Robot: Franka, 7 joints.
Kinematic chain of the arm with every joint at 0, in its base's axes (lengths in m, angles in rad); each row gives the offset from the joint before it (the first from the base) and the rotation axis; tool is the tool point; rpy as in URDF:
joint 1: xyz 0 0 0.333 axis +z
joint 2: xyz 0 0 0 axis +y
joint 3: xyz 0 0 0.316 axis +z
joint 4: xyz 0.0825 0 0 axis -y
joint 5: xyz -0.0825 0 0.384 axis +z
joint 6: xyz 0 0 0 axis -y
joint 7: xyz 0.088 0 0 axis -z
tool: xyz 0 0 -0.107 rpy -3.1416 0 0
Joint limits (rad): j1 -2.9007..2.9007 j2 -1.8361..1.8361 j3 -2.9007..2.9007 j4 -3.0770..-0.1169 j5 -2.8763..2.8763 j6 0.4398..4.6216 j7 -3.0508..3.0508
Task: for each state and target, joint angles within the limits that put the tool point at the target. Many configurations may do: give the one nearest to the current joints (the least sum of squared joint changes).
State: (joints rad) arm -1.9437 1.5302 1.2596 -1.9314 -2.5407 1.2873 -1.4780
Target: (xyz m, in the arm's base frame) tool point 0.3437 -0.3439 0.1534
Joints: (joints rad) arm -2.0768 1.4500 1.3439 -2.4349 -2.4487 1.1902 -1.4780
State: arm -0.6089 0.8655 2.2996 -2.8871 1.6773 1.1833 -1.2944
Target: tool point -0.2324 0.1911 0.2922
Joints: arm -0.4235 0.2826 2.4264 -2.9802 1.7101 1.4459 -1.2944
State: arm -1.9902 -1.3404 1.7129 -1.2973 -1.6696 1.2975 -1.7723
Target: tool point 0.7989 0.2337 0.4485
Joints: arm -2.4345 -1.4180 1.7466 -0.7115 -1.9068 1.9910 -1.7723
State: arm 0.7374 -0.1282 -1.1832 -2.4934 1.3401 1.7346 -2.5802
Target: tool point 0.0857 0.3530 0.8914
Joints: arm 1.3597 -0.4772 -0.1865 -1.7048 1.5283 1.6701 -2.5802
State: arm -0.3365 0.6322 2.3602 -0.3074 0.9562 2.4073 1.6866
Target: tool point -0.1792 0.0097 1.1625
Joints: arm 0.1137 -0.0003 2.8099 -0.3050 1.0115 2.2018 1.6866
